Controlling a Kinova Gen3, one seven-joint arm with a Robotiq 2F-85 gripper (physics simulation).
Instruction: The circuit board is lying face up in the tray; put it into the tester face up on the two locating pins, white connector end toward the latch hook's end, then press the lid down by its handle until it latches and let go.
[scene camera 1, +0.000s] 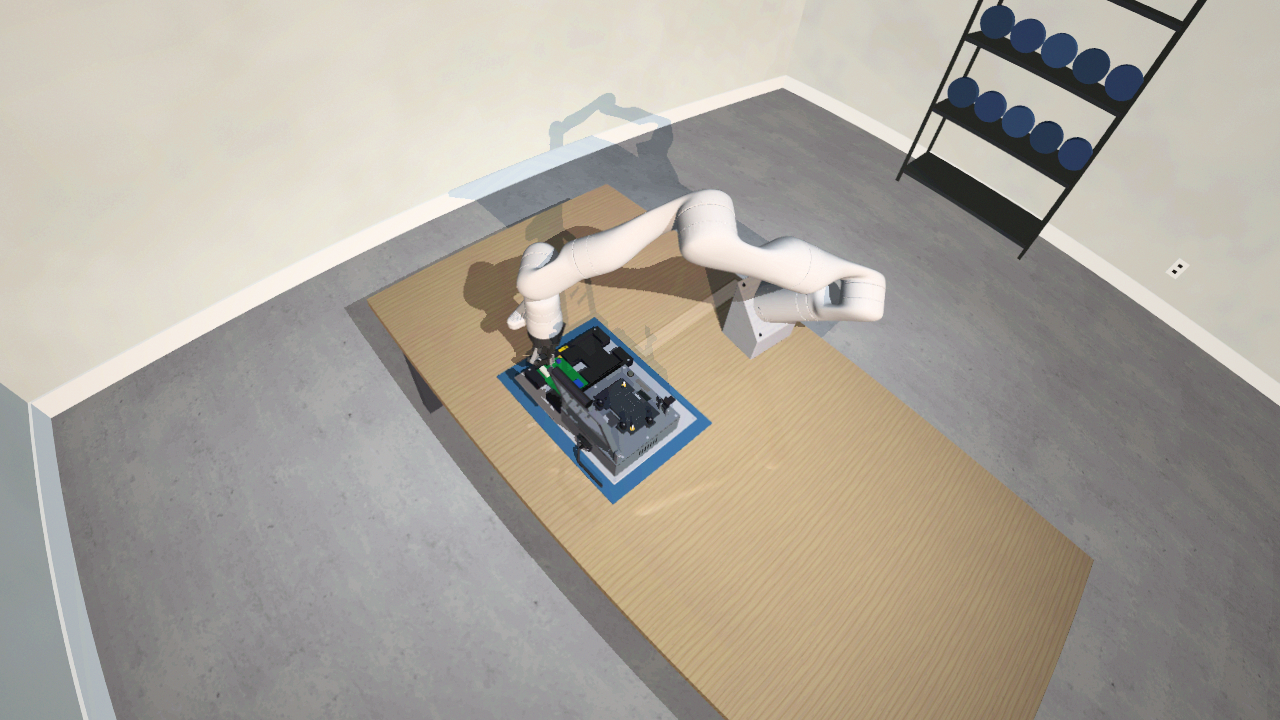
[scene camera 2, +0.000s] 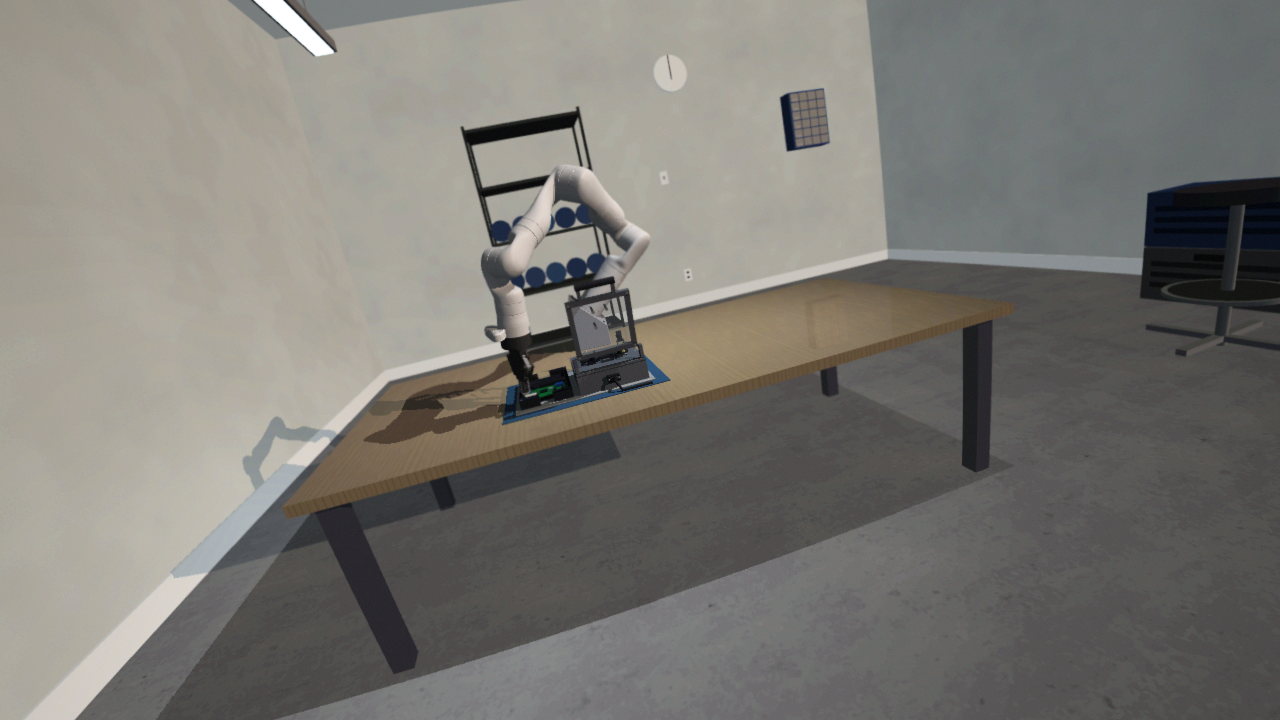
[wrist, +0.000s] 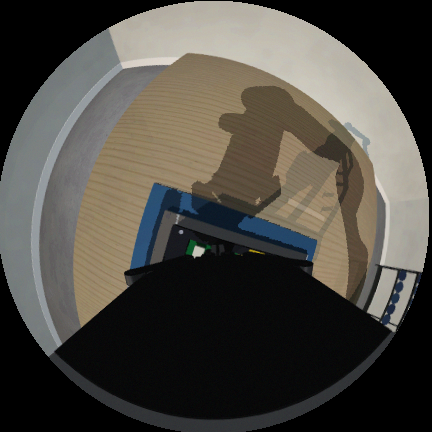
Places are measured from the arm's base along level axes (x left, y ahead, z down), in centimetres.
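Where they show: gripper, fingertip midpoint: (scene camera 1: 549, 361) (scene camera 2: 525, 393) (wrist: 217, 252); arm's base, link origin: (scene camera 1: 767, 303).
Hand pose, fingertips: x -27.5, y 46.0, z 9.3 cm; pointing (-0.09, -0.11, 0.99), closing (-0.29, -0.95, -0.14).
Note:
Things, the pixels of their centre, and the offset from my fingertips. "spot": a spot on its surface instead. Level surfaces: height alone.
- green circuit board, body centre: (scene camera 1: 562, 376) (scene camera 2: 545, 390) dz +0.5, dx +4.9, dy +0.3 cm
- dark tray, surface spot: (scene camera 1: 536, 386) spot: dz +1.1, dx +2.7, dy +6.2 cm
- blue mat, surface height: dz +2.6 cm
- white connector, body centre: (wrist: 196, 256) dz +0.5, dx +1.2, dy +2.3 cm
- grey tester, surface spot: (scene camera 1: 626, 429) spot: dz -4.1, dx +26.3, dy +1.9 cm
- tray with its lid, body centre: (scene camera 1: 583, 404) (scene camera 2: 600, 317) dz -15.8, dx +21.4, dy +9.4 cm
- wooden table, surface height: dz +2.8 cm
The green circuit board (scene camera 1: 565, 370) (scene camera 2: 540, 390) lies in the dark tray (scene camera 1: 536, 386) at the left end of the blue mat (scene camera 1: 617, 487) (scene camera 2: 515, 416) (wrist: 257, 229). In the wrist view I see only its green edge and white connector (wrist: 197, 250). My gripper (scene camera 1: 539, 357) (scene camera 2: 522, 376) (wrist: 217, 252) points down over the tray, right at the board, with its fingers shut and nothing between them. The grey tester (scene camera 1: 626, 429) (scene camera 2: 609, 375) stands beside the tray with its lid (scene camera 2: 597, 323) raised upright. The wrist's black body hides the lower half of the wrist view.
The arm's base (scene camera 1: 760, 326) stands on the wooden table (scene camera 1: 805, 537) (scene camera 2: 760, 330) behind the mat. A black shelf rack (scene camera 1: 1037, 227) (scene camera 2: 523, 129) with blue balls stands by the wall. The table's near edge runs just left of the mat.

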